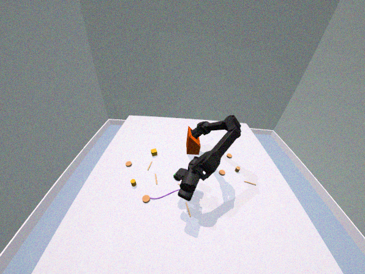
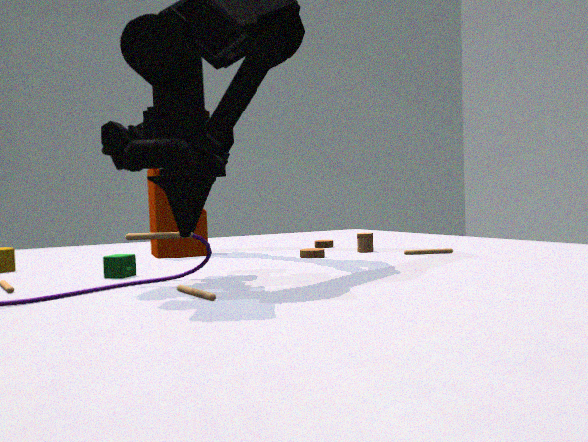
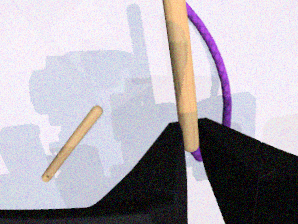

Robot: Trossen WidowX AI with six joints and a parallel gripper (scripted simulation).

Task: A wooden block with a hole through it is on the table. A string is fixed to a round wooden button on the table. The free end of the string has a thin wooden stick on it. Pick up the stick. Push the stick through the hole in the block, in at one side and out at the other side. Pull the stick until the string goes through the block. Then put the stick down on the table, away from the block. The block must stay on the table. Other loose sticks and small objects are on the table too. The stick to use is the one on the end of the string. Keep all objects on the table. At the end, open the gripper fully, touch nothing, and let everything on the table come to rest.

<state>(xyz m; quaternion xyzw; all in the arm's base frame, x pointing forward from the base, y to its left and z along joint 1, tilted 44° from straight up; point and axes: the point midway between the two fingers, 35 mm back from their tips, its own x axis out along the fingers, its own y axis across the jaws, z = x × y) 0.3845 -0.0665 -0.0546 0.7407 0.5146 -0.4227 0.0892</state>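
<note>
Now: gripper tip 12 cm past the green block, 6 cm to the left of it and 4 cm above it. The rest, counted from my gripper tip: thin wooden stick: 1 cm behind, 1 cm to the right; loose stick: 10 cm ahead, 1 cm to the right, 5 cm below; round wooden button: 1 cm ahead, 23 cm to the right, 5 cm below.
</note>
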